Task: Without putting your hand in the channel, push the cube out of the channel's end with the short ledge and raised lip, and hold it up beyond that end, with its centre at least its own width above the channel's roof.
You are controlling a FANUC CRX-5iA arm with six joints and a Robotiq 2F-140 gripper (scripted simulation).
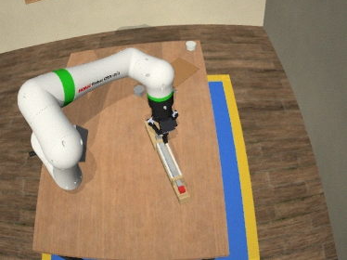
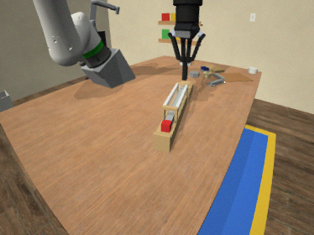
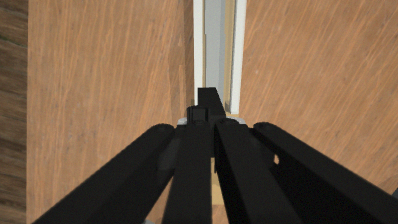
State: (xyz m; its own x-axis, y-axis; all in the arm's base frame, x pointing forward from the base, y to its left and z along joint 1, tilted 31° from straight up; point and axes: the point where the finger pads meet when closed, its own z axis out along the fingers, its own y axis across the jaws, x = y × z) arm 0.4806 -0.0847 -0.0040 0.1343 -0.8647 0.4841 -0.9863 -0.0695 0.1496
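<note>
Right now the red cube is 20 mm ahead of my hand, 220 mm to the right of it and 100 mm below it. The rest, counted from my hand: grey push rod: 10 mm behind, 10 mm to the left, 100 mm below; then grey hexagonal block: 60 mm behind, 430 mm to the left, 140 mm below; then channel: 70 mm to the right, 100 mm below.
</note>
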